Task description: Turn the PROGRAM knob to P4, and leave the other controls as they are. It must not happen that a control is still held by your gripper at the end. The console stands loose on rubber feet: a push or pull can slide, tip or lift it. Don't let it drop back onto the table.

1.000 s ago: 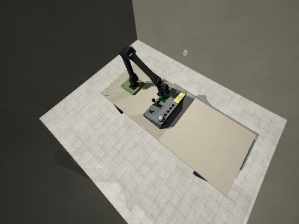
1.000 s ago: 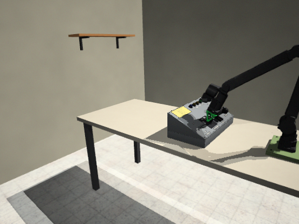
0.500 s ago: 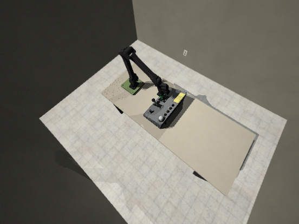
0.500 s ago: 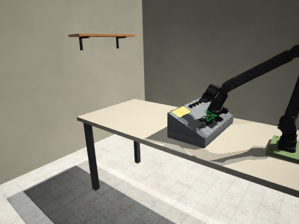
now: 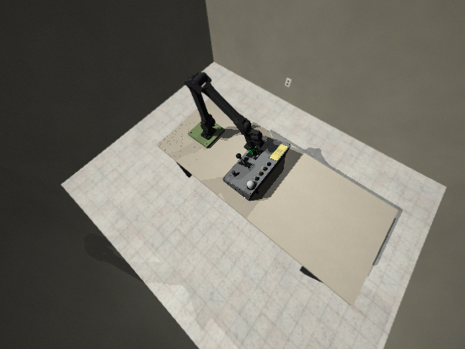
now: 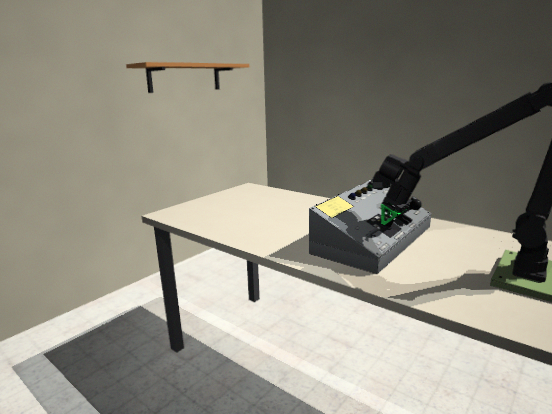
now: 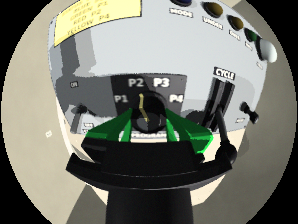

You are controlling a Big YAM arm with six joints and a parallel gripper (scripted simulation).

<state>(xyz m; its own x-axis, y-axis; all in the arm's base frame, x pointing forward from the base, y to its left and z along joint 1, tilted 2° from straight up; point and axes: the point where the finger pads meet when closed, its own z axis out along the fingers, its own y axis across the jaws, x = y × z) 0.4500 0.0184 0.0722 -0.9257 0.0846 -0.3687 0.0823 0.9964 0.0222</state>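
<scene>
Right now the grey console is 6 cm to the right of my hand, 3 cm ahead of it and 2 cm below it. Also, from my hand: toggle: 12 cm to the left, 1 cm ahead; black lever: 12 cm to the right, 3 cm behind, 1 cm above.
</scene>
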